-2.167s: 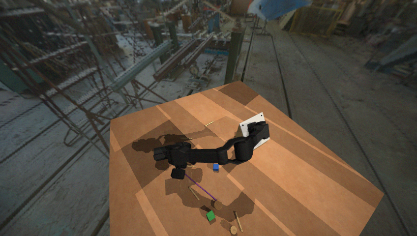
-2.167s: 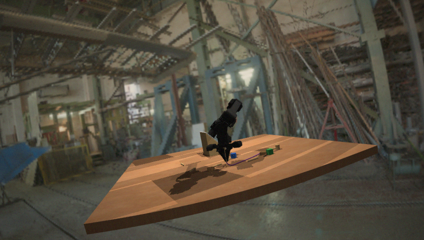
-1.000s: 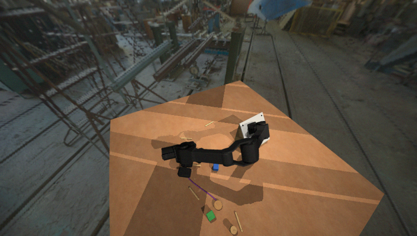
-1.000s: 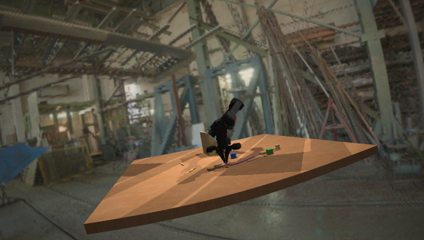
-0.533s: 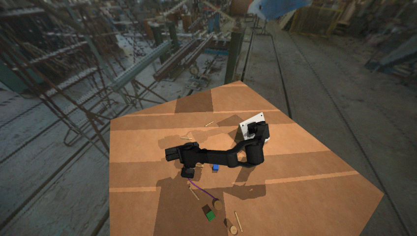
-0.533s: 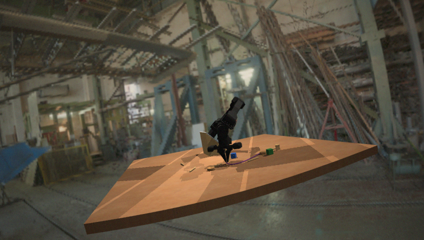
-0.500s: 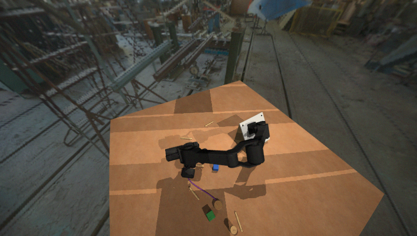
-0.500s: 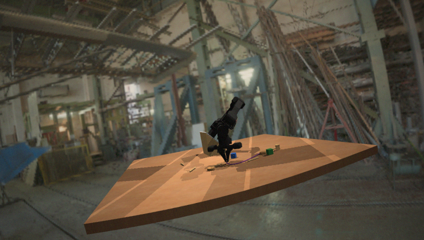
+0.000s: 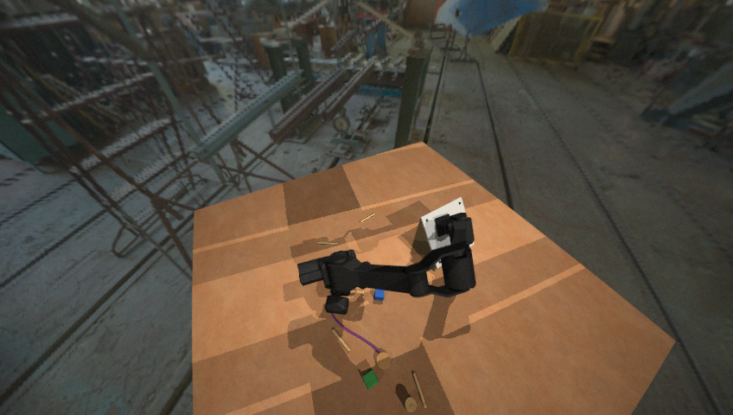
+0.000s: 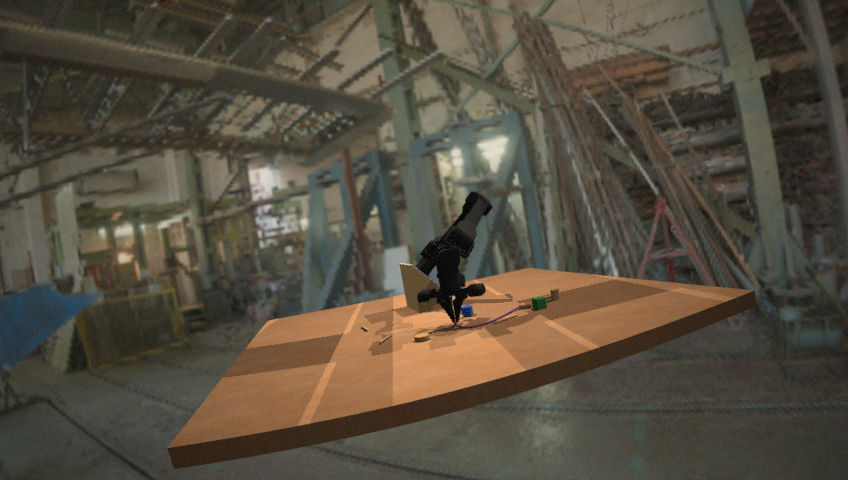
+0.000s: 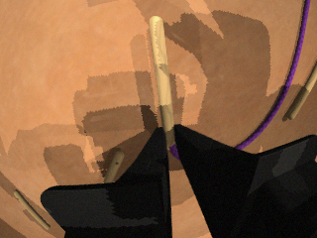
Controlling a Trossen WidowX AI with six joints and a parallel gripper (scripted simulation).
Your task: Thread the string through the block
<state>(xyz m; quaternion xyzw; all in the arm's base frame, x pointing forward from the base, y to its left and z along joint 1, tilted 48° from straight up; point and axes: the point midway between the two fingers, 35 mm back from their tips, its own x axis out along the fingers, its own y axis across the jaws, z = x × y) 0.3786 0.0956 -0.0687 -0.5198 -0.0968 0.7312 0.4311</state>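
The blue block lies 100 mm behind my gripper tip and 60 mm to the left of it. Also, from my gripper tip: round wooden button 230 mm to the left, 20 mm behind; green cube 250 mm to the left, 30 mm ahead; thin stick 10 mm to the left, 10 mm behind.
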